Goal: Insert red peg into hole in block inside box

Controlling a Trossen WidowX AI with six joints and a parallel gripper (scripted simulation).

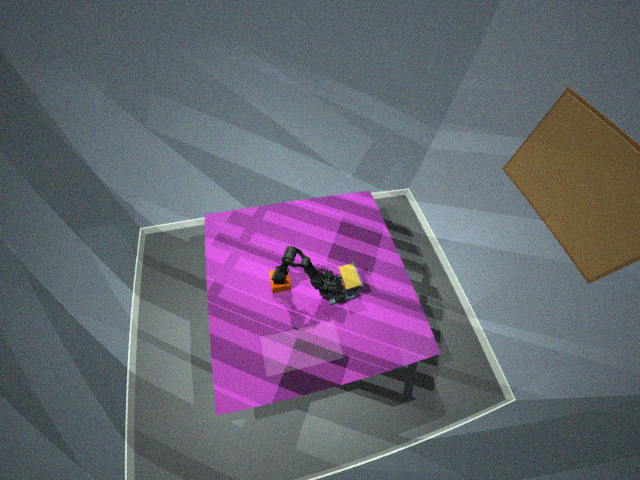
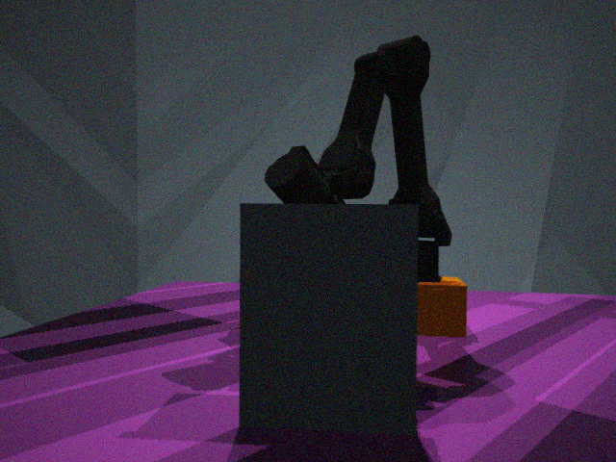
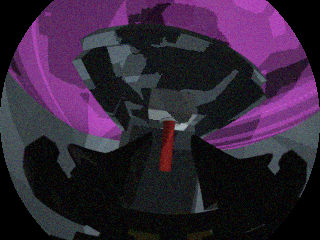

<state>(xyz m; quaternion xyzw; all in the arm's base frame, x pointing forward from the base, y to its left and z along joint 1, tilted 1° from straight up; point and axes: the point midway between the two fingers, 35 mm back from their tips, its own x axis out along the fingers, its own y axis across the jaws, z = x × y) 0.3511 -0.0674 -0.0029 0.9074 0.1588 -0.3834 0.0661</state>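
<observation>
Right now the red peg is 10 mm ahead of my gripper tip. Round my gripper tip: dark back wall (80 mm ahead, 10 mm to the left, 50 mm above); then yellow roof (30 mm ahead, 140 mm above).
</observation>
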